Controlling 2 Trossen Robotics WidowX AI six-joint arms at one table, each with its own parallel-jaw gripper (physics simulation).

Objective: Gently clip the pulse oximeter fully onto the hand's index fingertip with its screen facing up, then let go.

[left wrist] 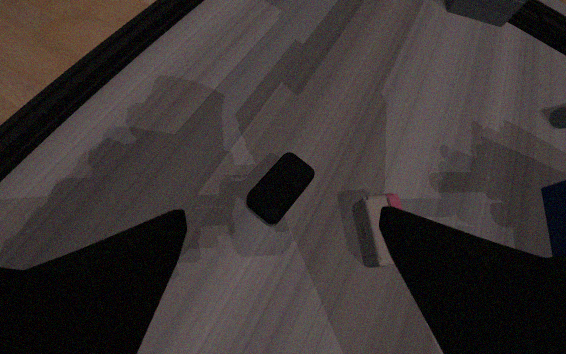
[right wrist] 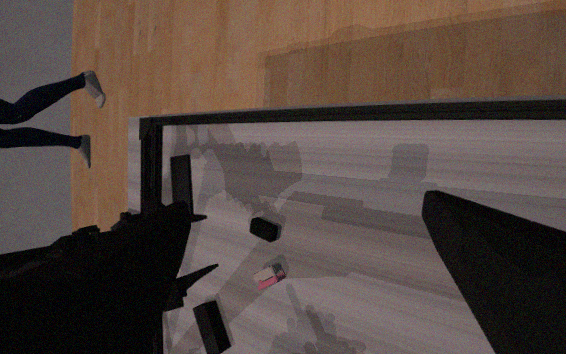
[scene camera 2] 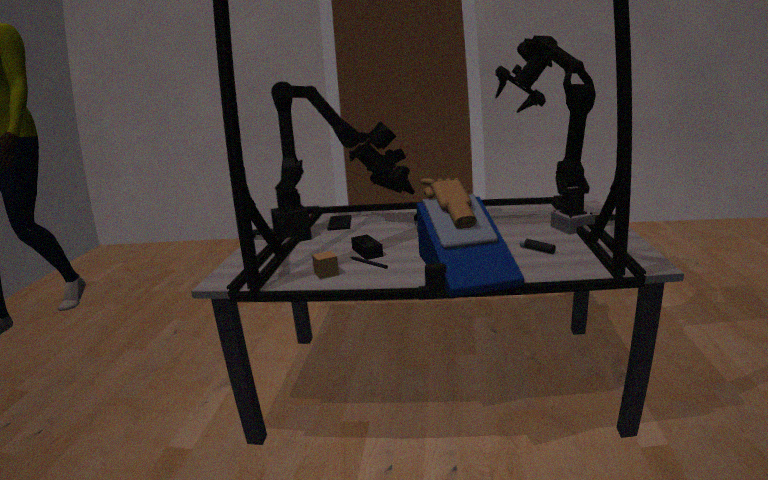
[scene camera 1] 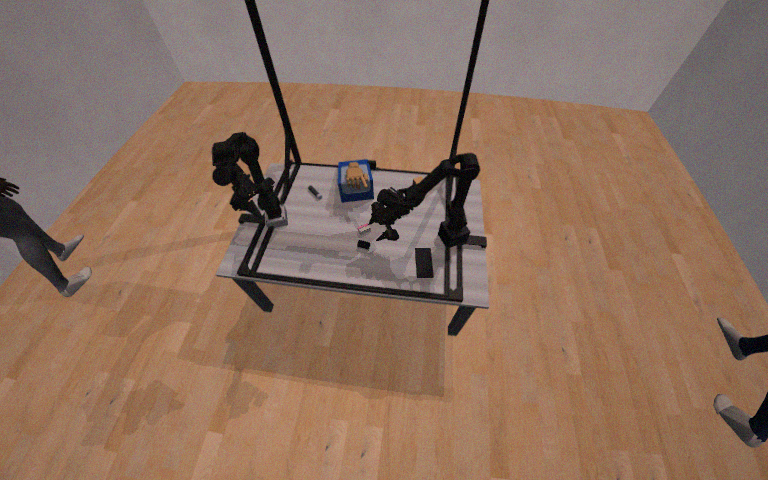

my right gripper: right wrist 306, 208; scene camera 2; scene camera 1; not seen in the left wrist view (out of frame)
same spot on my right gripper: (scene camera 1: 249, 206) = (scene camera 2: 527, 99)
